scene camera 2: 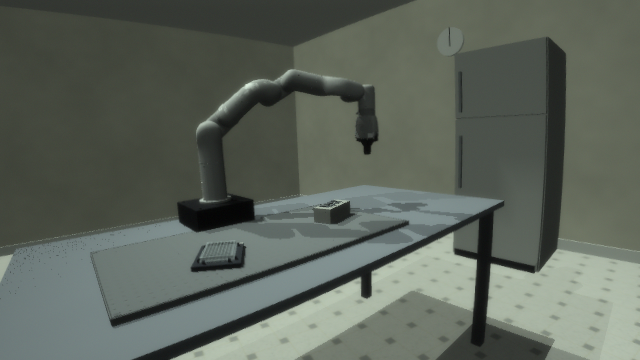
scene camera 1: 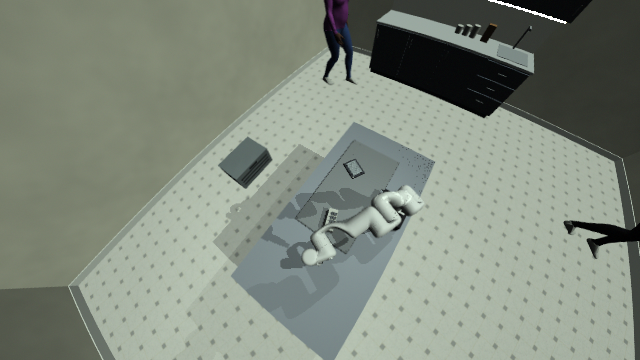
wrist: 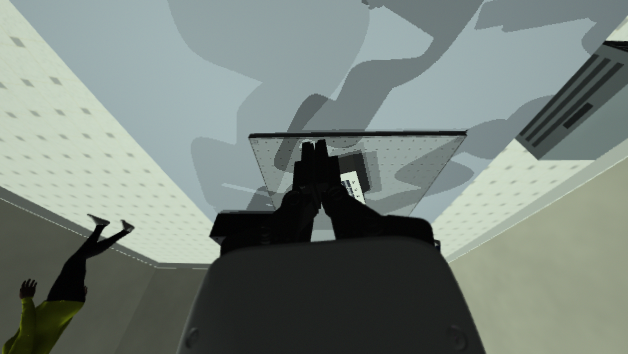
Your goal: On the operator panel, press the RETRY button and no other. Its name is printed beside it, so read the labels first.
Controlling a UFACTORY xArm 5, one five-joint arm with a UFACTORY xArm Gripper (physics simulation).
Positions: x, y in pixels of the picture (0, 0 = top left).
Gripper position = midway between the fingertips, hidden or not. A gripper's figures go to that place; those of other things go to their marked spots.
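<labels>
There's an operator panel (wrist: 350, 179) that's 43 cm from the lens, and my gripper (wrist: 317, 155) is 14 cm from the lens.
</labels>
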